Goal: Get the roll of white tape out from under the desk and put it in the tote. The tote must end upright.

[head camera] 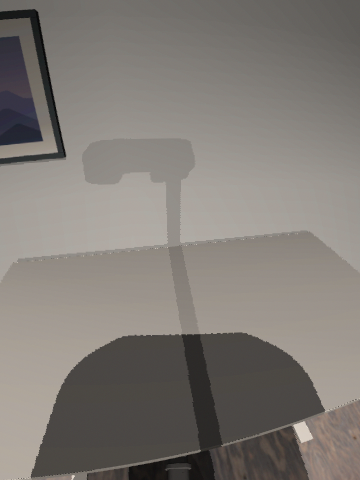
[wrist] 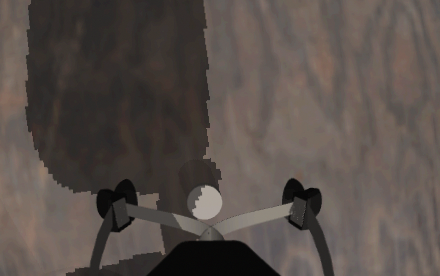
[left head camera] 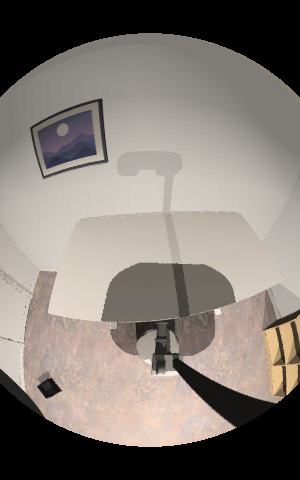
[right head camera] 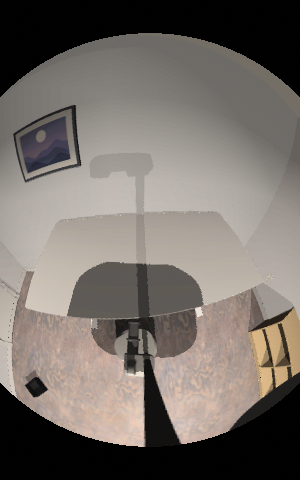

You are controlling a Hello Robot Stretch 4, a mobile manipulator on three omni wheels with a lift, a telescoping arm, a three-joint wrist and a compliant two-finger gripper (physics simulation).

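Places are measured from the robot's base along level axes (x back, y left, z down), in centimetres.
Pixels of known places: gripper, fingertip midpoint: [wrist: 210, 196].
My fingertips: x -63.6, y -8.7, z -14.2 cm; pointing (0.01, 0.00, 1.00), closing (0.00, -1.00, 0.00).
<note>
Behind a point stands the place of what it marks.
In the wrist view my gripper [wrist: 210, 196] @(x -63.6, y -8.7, z -14.2 cm) is open, with its two dark fingertips wide apart. A small round white thing [wrist: 208, 206] @(x -58.7, y -8.5, z 0.4 cm), which looks like the roll of white tape, shows between the fingers with its left part in shadow. It touches neither fingertip; how far below them it lies I cannot tell. The desk [head camera: 280, 300] @(x -60.4, y -38.0, z -92.2 cm) [left head camera: 100, 260] @(x -47.0, y 38.8, z -92.2 cm) [right head camera: 75, 255] @(x -50.5, y 36.9, z -92.2 cm) hides the fingers in the head views. A small black box [left head camera: 49, 387] @(x 103.8, y 124.6, z 2.4 cm) [right head camera: 36, 386] stands on the floor at the lower left of both side head views; I cannot tell whether it is the tote.
White desk legs [head camera: 302, 432] [left head camera: 217, 311] [right head camera: 199, 311] show below the front edge. A tan shelf unit [left head camera: 267, 345] @(x 30.6, y -148.9, z -2.4 cm) [right head camera: 254, 345] @(x 27.9, y -148.2, z -4.2 cm) stands at the right. My dark mast [left head camera: 215, 395] @(x 7.1, y -7.9, z -121.8 cm) [right head camera: 156, 410] @(x 5.5, y -9.8, z -128.3 cm) and light round base [left head camera: 144, 345] @(x 0.0, y 12.2, z -18.7 cm) [right head camera: 120, 345] @(x 0.4, y 13.8, z -18.7 cm) show near the desk. Broad shadows cross the floor.
</note>
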